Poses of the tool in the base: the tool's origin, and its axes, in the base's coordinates. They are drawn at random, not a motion.
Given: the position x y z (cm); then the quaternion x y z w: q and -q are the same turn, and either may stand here.
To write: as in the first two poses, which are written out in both.
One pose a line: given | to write
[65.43, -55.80, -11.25, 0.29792, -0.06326, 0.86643, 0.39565] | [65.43, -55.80, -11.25, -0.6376, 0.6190, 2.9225]
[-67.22, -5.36, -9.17, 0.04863, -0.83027, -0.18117, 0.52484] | [-67.22, -5.36, -9.17, 2.8677, 1.9643, 2.7507]
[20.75, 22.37, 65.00, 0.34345, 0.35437, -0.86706, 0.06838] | [20.75, 22.37, 65.00, -2.2618, 1.0322, -0.7223]
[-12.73, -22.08, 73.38, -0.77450, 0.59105, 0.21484, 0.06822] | [-12.73, -22.08, 73.38, 2.1823, 2.6869, 0.3444]
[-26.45, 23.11, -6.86, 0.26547, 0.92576, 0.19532, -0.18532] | [-26.45, 23.11, -6.86, 2.0507, 2.5964, 2.6092]
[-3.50, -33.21, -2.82, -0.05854, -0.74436, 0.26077, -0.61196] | [-3.50, -33.21, -2.82, -0.4813, 1.6861, -0.3243]
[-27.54, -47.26, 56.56, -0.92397, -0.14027, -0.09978, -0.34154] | [-27.54, -47.26, 56.56, -1.1359, 2.4140, 1.7044]
